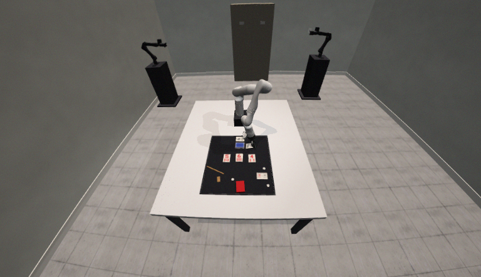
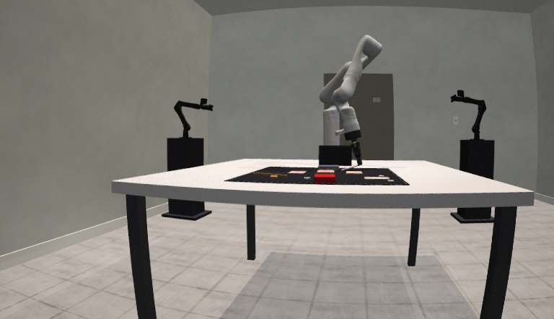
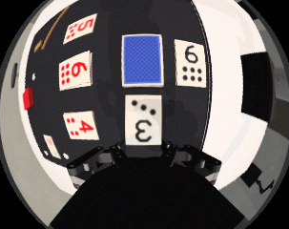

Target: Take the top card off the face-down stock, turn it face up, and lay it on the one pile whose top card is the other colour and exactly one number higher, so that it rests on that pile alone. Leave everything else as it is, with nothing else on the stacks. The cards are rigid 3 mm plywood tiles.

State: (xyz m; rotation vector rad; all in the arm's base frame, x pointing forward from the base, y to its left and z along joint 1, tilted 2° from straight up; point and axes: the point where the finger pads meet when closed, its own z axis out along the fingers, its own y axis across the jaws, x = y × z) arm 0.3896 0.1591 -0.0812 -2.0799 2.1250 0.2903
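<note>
My hand is 4 cm to the left of the blue-backed card and 2 cm above it. From my hand the other things lie so: black mat: 17 cm ahead, 15 cm to the right, 5 cm below; then black 6 card: 14 cm to the right, 9 cm behind, 3 cm below; then red block: 43 cm ahead, 12 cm to the right, 3 cm below.
</note>
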